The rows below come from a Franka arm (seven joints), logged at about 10 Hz.
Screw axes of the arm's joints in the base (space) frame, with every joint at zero. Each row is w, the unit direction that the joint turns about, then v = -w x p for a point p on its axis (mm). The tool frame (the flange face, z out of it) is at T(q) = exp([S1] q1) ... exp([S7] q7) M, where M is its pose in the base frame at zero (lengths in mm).
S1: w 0 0 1 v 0 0 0
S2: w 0 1 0 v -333 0 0
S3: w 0 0 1 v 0 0 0
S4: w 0 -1 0 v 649 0 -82.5
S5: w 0 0 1 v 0 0 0
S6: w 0 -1 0 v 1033 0 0
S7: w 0 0 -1 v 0 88 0
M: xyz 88 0 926 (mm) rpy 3.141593 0 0 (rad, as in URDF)
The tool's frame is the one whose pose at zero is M.
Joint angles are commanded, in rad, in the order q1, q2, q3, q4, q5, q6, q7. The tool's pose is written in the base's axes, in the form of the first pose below.
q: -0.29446, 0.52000, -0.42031, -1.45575, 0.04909, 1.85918, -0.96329
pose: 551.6 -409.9 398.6 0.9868 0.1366 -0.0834 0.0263
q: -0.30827, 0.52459, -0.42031, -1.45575, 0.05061, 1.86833, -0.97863
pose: 547.1 -418.0 396.3 0.9867 0.1376 -0.0822 0.0271
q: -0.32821, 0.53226, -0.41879, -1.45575, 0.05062, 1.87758, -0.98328
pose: 540.5 -428.9 391.9 0.9875 0.1313 -0.0827 0.0275
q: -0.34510, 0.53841, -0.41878, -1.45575, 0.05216, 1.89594, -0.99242
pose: 535.3 -439.2 389.3 0.9881 0.1282 -0.0793 0.0316
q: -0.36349, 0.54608, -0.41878, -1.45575, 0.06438, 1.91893, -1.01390
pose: 530.2 -450.0 386.0 0.9885 0.1288 -0.0715 0.0335
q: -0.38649, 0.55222, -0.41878, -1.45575, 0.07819, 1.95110, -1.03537
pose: 523.4 -463.7 384.6 0.9893 0.1269 -0.0599 0.0392
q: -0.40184, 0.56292, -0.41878, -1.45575, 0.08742, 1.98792, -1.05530
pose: 520.2 -474.0 380.6 0.9892 0.1291 -0.0506 0.0477
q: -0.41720, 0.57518, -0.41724, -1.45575, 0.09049, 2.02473, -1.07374
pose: 517.1 -483.9 375.6 0.9885 0.1323 -0.0444 0.0574
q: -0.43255, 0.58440, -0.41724, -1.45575, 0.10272, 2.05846, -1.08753
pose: 513.1 -493.7 372.4 0.9887 0.1304 -0.0348 0.0650
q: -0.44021, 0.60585, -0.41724, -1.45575, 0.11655, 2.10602, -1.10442
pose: 514.1 -500.6 362.4 0.9878 0.1341 -0.0260 0.0750
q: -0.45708, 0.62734, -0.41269, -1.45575, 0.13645, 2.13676, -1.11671
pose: 510.8 -509.0 350.0 0.9883 0.1307 -0.0192 0.0758
